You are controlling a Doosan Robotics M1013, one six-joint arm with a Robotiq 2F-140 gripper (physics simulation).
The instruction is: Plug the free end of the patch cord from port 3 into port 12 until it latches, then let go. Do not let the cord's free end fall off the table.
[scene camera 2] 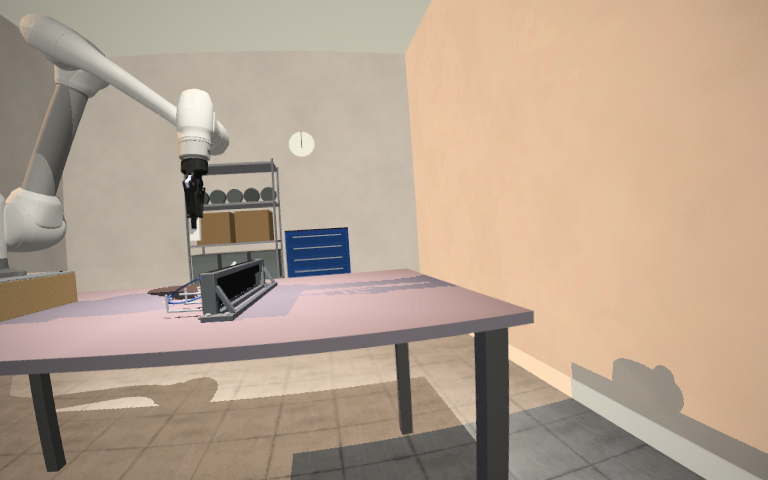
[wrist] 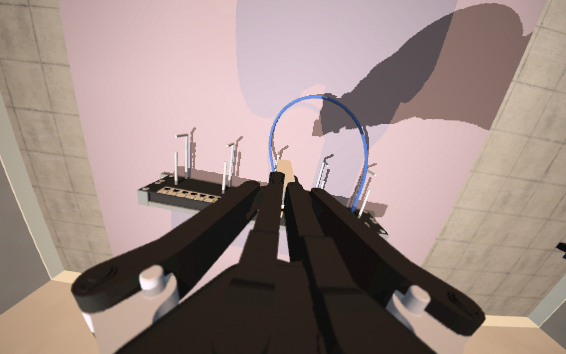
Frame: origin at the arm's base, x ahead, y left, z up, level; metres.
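Seen in the pictures: gripper, fingertip midpoint: (scene camera 2: 195,240) (wrist: 282,170).
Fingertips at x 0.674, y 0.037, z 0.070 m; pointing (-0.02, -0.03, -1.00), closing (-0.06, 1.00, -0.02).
Offsets run from my fingertips to a thing's top centre. "spot": to the spot under its first point. Level surfaces: height alone.
The patch panel {dx +0.093, dy -0.009, dz -0.077 m} (scene camera 2: 209,294) (wrist: 207,186) stands on the table, with a row of ports on its face. The blue patch cord (scene camera 2: 179,294) (wrist: 367,150) arches in a loop behind it. In the wrist view one leg runs down to the panel's right part; the other passes out of sight behind my fingertips, so its end is hidden. Port numbers cannot be read. My gripper (scene camera 2: 193,224) (wrist: 282,170) is shut and hangs well above the panel, apart from the cord in the scene view. A small tan shape shows by the fingertips in the wrist view; I cannot tell what it is.
Thin metal cable-guide rods {spot: dx +0.054, dy -0.206, dz -0.161 m} (wrist: 187,156) stick out from the panel's back side. The pink table {dz -0.178 m} (scene camera 2: 362,311) (wrist: 150,75) carries the arm's shadow. A shelf rack (scene camera 2: 276,220) and a blue drawer cabinet (scene camera 2: 317,253) stand by the far wall.
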